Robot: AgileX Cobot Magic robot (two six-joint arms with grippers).
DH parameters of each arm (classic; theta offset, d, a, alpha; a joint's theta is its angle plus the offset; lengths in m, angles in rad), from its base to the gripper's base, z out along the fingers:
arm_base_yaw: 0 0.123 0 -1.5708
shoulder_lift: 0.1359 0 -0.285 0
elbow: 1.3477 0 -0.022 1.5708
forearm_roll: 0 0.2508 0 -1.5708
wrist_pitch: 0 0 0.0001 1.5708
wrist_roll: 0 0.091 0 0
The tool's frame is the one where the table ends.
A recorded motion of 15 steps. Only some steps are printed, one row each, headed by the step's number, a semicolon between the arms.
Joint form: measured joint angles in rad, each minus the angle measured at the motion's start. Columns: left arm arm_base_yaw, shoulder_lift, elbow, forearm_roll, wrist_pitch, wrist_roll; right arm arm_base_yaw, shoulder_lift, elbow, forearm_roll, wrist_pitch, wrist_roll.
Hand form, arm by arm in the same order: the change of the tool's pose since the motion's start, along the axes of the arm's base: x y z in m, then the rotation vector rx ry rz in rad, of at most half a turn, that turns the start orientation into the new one. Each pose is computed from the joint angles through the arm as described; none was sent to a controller.
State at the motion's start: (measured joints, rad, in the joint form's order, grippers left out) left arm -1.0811 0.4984 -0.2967 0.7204 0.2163 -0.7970; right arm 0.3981 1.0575 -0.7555 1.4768 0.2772 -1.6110
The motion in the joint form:
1: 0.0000 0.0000 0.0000 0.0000 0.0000 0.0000; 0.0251 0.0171 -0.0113 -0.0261 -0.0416 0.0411
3: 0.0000 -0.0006 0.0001 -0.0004 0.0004 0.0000; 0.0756 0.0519 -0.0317 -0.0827 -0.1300 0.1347
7: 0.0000 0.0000 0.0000 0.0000 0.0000 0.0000; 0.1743 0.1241 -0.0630 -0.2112 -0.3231 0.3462
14: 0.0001 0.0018 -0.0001 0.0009 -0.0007 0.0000; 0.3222 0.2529 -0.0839 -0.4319 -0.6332 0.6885
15: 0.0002 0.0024 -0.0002 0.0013 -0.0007 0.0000; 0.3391 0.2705 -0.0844 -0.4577 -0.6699 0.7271
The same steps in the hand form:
1: 0.0000 0.0000 0.0000 0.0000 0.0000 0.0000; 0.0033 0.0038 -0.0006 -0.0009 0.0124 -0.0193
3: 0.0000 0.0001 0.0000 -0.0003 0.0002 0.0003; 0.0098 0.0115 -0.0023 0.0037 0.0357 -0.0644
7: 0.0000 0.0000 0.0000 0.0000 0.0000 0.0000; 0.0217 0.0276 -0.0069 0.0308 0.0573 -0.1693
14: 0.0001 -0.0002 -0.0001 0.0014 -0.0002 -0.0005; 0.0343 0.0591 -0.0200 0.1092 0.0166 -0.2950
15: 0.0002 -0.0003 -0.0001 0.0021 -0.0003 -0.0004; 0.0352 0.0635 -0.0223 0.1201 0.0073 -0.3038

